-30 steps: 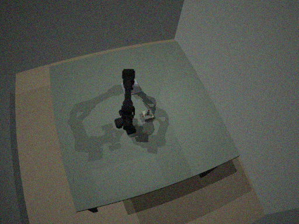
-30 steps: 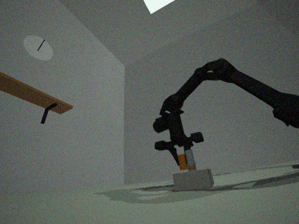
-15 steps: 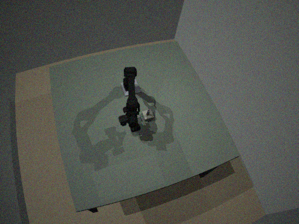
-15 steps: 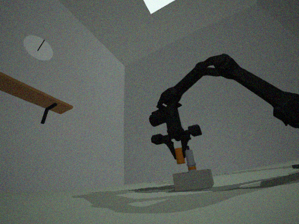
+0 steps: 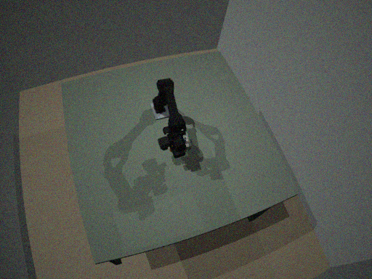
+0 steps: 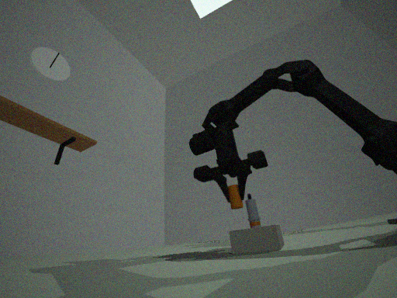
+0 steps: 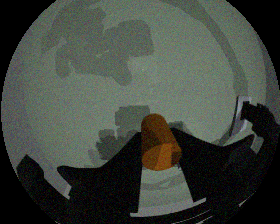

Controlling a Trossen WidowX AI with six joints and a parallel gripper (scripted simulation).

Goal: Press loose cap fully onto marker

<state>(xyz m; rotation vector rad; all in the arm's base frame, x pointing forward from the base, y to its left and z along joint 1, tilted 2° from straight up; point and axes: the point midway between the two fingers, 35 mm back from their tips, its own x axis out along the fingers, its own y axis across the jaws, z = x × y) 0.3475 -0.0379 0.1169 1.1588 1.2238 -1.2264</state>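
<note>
Right now my gripper tip is 5 cm past the grey holder block, 10 cm to the right of it and 8 cm above it. From my gripper tip the other things lie so: orange cap 1 cm above.
</note>
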